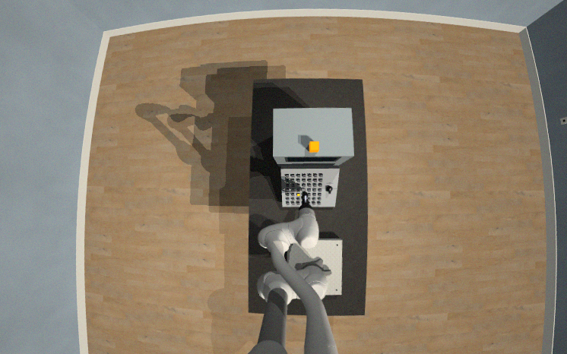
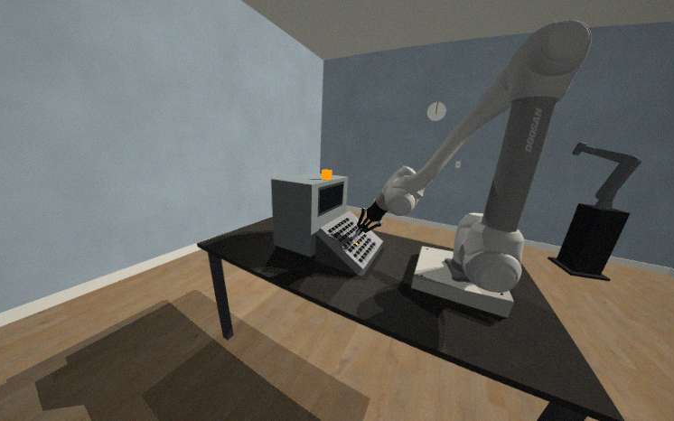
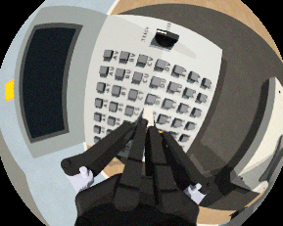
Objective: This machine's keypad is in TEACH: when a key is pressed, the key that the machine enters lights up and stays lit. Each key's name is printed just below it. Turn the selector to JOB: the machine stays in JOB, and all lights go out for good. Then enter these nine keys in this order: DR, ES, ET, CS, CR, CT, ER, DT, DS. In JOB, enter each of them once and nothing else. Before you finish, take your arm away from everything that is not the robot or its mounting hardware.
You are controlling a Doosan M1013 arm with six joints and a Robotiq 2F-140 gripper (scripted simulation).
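My hand is 10 mm past the key, 40 mm to the right of it and 40 mm above it. The rest, counted from my hand: sloped keypad: 30 mm ahead, 60 mm to the right, 60 mm below; then black selector knob: 10 mm behind, 160 mm to the right, 10 mm below.
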